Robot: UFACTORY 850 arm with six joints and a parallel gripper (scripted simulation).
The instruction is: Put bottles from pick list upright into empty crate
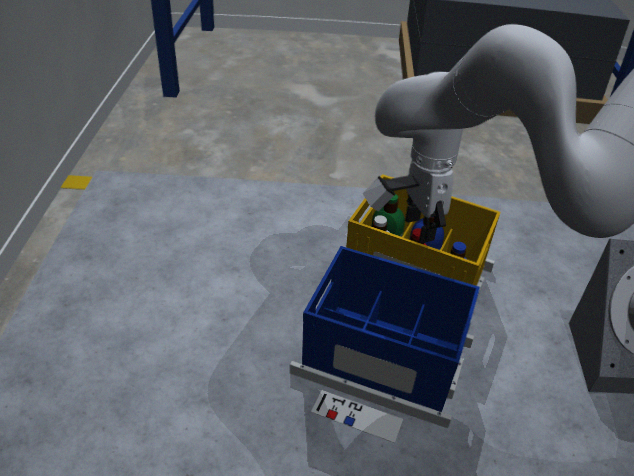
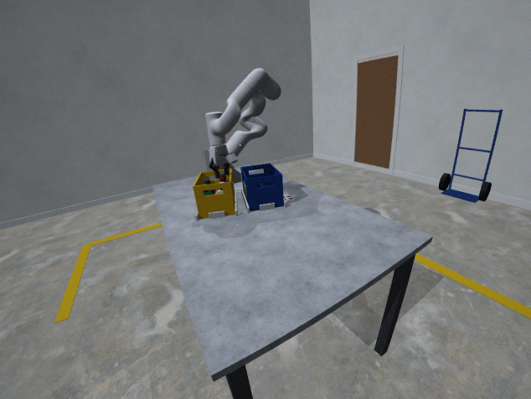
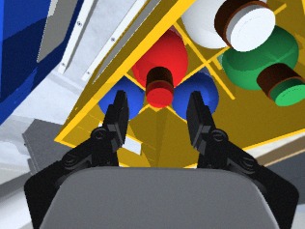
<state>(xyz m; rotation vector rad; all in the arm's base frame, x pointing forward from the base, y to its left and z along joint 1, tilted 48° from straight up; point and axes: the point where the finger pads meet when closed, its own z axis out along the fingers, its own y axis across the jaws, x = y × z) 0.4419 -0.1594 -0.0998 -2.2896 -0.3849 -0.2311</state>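
My hand is 100 mm above the red-label bottle. Round my hand: white-capped bottle (80 mm ahead, 40 mm to the right, 100 mm below); yellow crate (20 mm behind, 40 mm to the right, 100 mm below); green bottle (50 mm ahead, 120 mm to the right, 100 mm below).
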